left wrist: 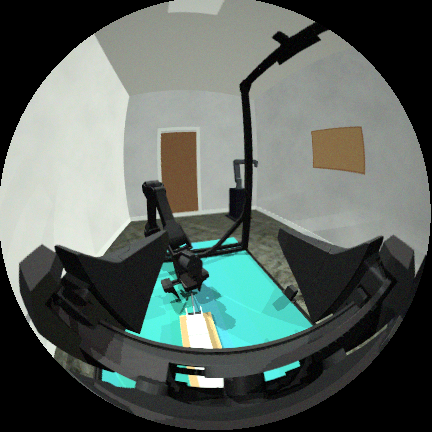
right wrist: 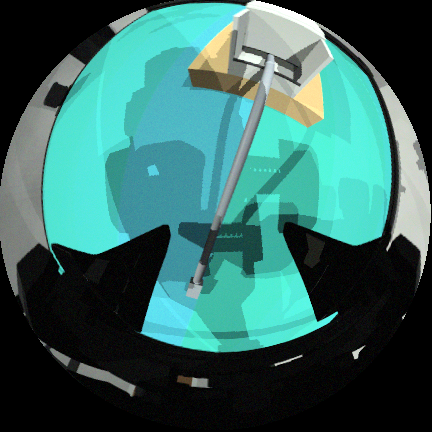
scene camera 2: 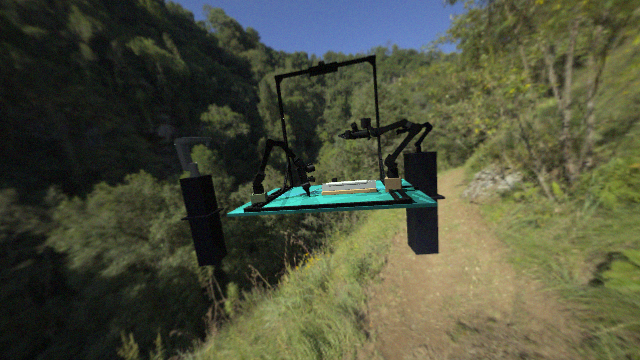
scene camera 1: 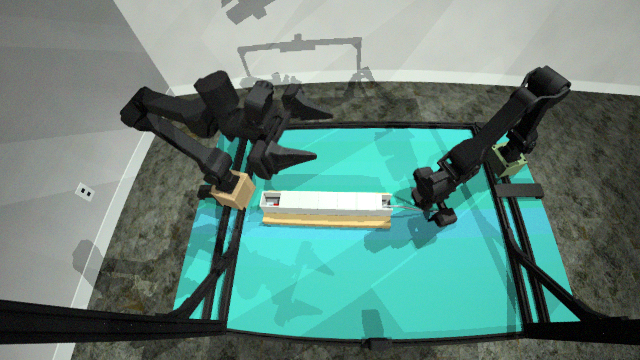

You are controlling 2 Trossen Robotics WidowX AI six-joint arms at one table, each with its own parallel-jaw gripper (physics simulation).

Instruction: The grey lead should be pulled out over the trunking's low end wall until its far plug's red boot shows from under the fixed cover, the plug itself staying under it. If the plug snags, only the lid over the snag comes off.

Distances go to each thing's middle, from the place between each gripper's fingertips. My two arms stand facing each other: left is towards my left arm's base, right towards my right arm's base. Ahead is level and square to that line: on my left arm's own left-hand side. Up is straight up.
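Scene:
From my right hand, the grey lead (right wrist: 263, 88) is 2 cm above, 2 cm ahead and 19 cm to the left. The trunking (scene camera 1: 275, 215) is 3 cm above that same right hand, 4 cm ahead of it and 30 cm to the left of it. Going by its middle, the trunking is nearer to my right hand than to my left hand.
My left hand is 38 cm above the trunking, 5 cm short of it and 2 cm to the right of it. As for the grey lead, it's 39 cm below my left hand, 9 cm to the right of it and 3 cm ahead of it. Going by its middle, the lead is nearer to my right hand than to my left hand.

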